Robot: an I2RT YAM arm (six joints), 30 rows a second.
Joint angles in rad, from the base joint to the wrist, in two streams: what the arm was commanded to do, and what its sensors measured. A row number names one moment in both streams.
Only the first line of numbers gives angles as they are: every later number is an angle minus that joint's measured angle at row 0.
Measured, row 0:
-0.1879, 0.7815, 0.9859, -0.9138, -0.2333, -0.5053
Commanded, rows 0 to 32:
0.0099, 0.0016, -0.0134, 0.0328, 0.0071, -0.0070
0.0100, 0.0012, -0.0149, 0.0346, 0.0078, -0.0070
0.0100, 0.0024, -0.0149, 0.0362, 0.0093, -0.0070
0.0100, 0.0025, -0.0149, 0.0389, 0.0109, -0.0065
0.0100, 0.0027, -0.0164, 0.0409, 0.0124, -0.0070
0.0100, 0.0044, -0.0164, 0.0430, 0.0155, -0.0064
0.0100, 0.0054, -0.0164, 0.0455, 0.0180, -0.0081
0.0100, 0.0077, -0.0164, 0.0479, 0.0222, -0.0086
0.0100, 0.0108, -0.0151, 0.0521, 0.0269, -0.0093
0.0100, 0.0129, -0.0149, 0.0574, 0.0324, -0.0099
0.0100, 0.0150, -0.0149, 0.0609, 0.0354, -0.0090
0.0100, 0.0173, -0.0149, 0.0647, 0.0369, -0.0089
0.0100, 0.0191, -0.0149, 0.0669, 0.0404, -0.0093
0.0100, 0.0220, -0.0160, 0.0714, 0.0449, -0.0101
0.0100, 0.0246, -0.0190, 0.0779, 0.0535, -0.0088
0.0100, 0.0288, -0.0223, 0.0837, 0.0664, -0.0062
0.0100, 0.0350, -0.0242, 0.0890, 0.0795, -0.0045
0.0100, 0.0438, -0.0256, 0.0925, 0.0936, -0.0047
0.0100, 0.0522, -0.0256, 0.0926, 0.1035, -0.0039
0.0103, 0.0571, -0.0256, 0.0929, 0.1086, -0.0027
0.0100, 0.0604, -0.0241, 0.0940, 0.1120, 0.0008
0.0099, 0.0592, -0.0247, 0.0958, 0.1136, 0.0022
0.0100, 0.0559, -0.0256, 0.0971, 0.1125, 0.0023
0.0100, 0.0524, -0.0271, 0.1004, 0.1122, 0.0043
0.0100, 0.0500, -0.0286, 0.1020, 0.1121, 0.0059
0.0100, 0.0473, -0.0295, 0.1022, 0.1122, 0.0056
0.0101, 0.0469, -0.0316, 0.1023, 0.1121, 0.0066
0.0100, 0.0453, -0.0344, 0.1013, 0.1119, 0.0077
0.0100, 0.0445, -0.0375, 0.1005, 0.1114, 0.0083
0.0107, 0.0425, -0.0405, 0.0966, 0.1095, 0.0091
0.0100, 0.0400, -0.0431, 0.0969, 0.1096, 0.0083
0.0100, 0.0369, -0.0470, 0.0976, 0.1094, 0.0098
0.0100, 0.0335, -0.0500, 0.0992, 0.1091, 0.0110
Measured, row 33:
0.0054, 0.0522, -0.0381, 0.0747, 0.1034, 0.0042
